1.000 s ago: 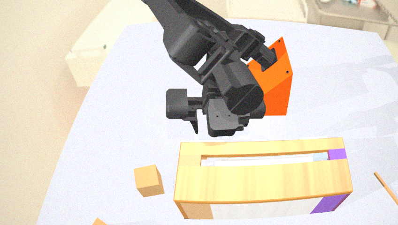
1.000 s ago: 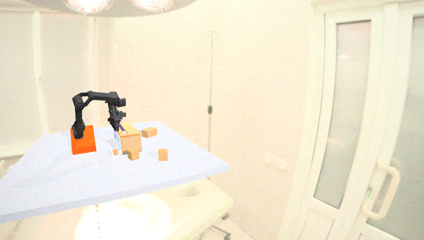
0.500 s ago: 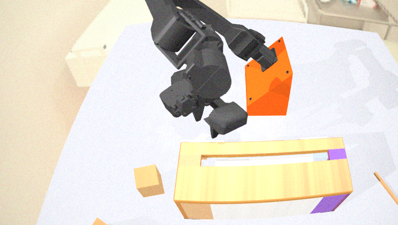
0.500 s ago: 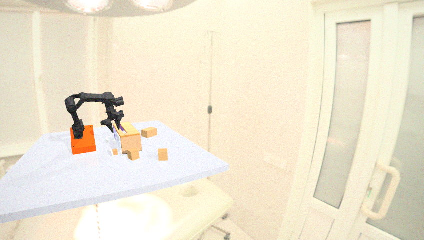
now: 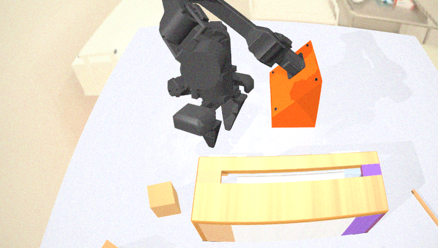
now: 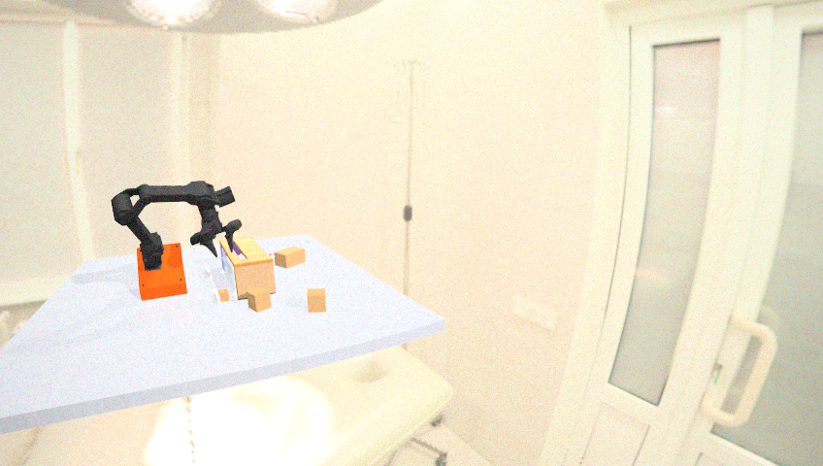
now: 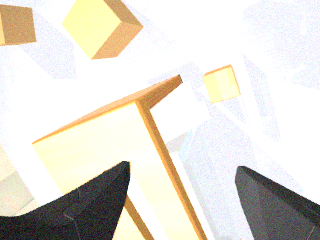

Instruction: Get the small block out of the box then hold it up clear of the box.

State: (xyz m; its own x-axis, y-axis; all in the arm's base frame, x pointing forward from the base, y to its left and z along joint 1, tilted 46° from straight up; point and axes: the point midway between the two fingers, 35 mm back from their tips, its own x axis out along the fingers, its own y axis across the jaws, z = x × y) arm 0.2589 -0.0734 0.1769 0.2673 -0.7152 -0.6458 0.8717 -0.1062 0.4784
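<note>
The small tan block is 20 mm behind my gripper tip, 20 mm to the right of it and 140 mm below it. From my gripper tip the other things lie so: thin wooden stick: 150 mm ahead, 540 mm to the left, 150 mm below; then wooden box: 60 mm ahead, 150 mm to the left, 90 mm below.
</note>
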